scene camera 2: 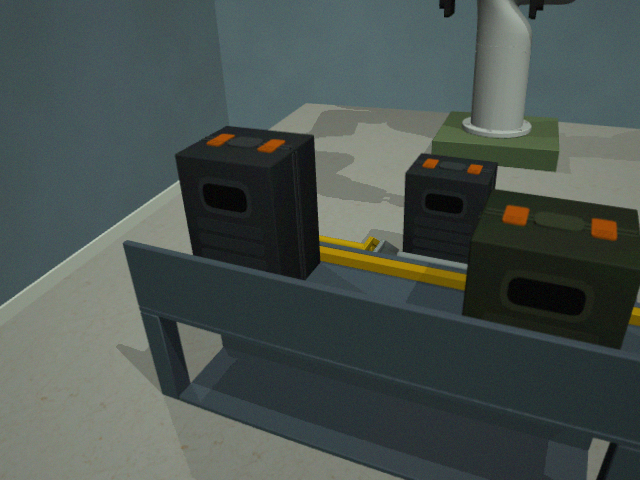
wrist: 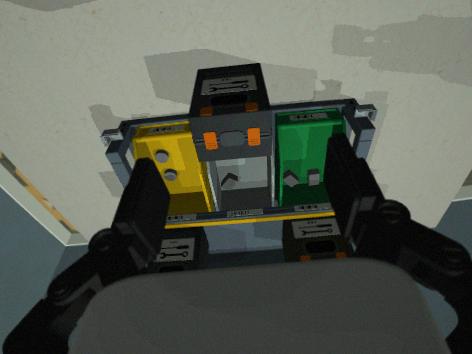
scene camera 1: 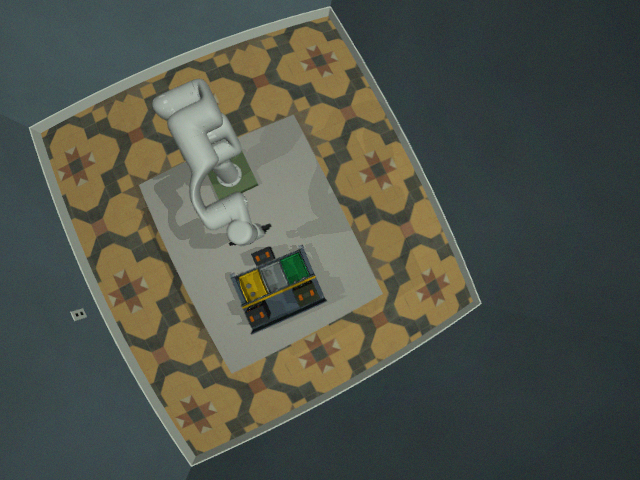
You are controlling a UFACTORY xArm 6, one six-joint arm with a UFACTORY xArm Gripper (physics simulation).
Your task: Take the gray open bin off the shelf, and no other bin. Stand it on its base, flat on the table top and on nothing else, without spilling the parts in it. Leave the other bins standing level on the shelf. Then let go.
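Places are measured from the arm's base along level axes (x right, y up, z back), in millimetres.
Where they show: gripper, between the fingertips: [scene camera 2: 489, 16] [wrist: 241, 166]; arm's base, origin of its link: [scene camera 2: 495, 128] [scene camera 1: 229, 175].
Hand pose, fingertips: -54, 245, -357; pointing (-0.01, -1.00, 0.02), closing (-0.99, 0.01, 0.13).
Note:
Each offset is from my fingertips to the top centre of the thing, as dx, dy, dz. "spot": to the spot under its first point. Level surfaces: height alone.
The gray open bin @[-9, -197, -225] [scene camera 1: 272, 277] [wrist: 245, 175] sits in the middle of the shelf @[spot: -12, -176, -345] [scene camera 1: 283, 305] [scene camera 2: 361, 335] [wrist: 245, 237], with a dark gray part in it. The yellow bin @[+102, -197, -233] [scene camera 1: 252, 285] [wrist: 187, 175] and green bin @[-121, -197, -216] [scene camera 1: 294, 267] [wrist: 300, 145] stand on either side, each holding parts. In the wrist view a dark case covers the gray bin's label end. My gripper [scene camera 1: 250, 235] [scene camera 2: 491, 12] [wrist: 241, 166] is open and empty. It is high above the table @[dy -278] [scene camera 1: 289, 206] [wrist: 300, 30], on the robot base's side of the shelf. The bins are mostly hidden in scene camera 2.
A dark case @[+5, -146, -92] [scene camera 1: 263, 255] [scene camera 2: 444, 222] [wrist: 230, 112] stands before the gray bin, on the robot's side. A black case @[+100, -54, -329] [scene camera 1: 255, 314] [scene camera 2: 232, 217] and an olive case @[-130, -79, -313] [scene camera 1: 306, 294] [scene camera 2: 553, 258] stand behind the bins, beyond a yellow bar @[-14, -166, -276] [scene camera 1: 279, 291] [scene camera 2: 392, 266] [wrist: 250, 220].

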